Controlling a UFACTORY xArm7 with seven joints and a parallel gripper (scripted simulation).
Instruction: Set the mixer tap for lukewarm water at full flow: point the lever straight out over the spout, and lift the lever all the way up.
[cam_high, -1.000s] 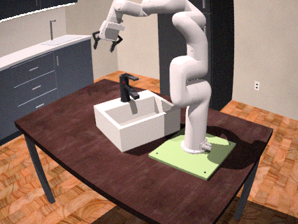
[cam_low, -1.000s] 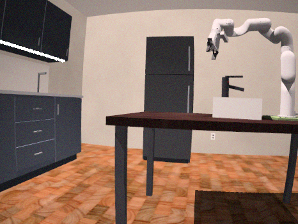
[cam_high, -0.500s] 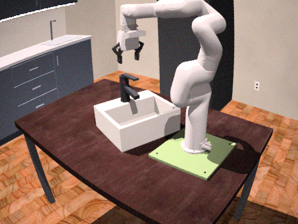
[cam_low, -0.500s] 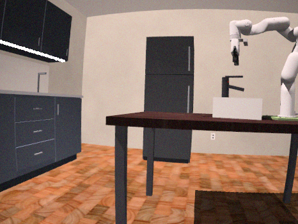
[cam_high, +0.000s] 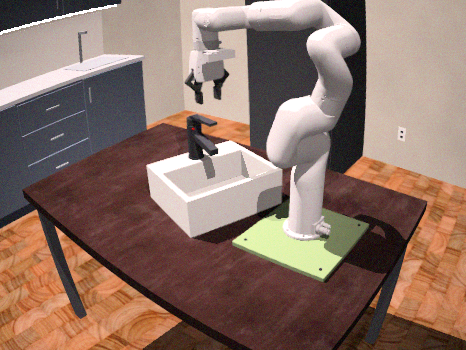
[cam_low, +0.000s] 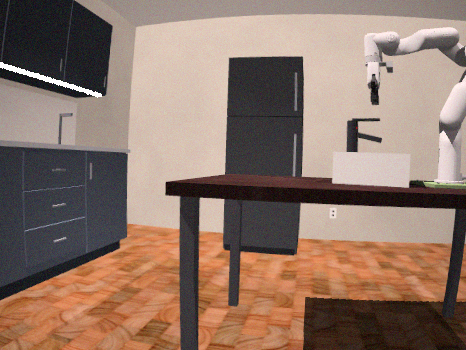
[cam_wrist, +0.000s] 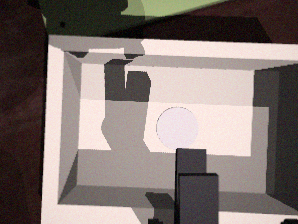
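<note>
Right now the lever is 40 mm ahead of my hand, 10 mm to the right of it and 90 mm below it. The rest, counted from my hand: white sink basin (20 mm behind, 10 mm to the left, 320 mm below); black mixer tap (60 mm ahead, 20 mm to the right, 130 mm below).
</note>
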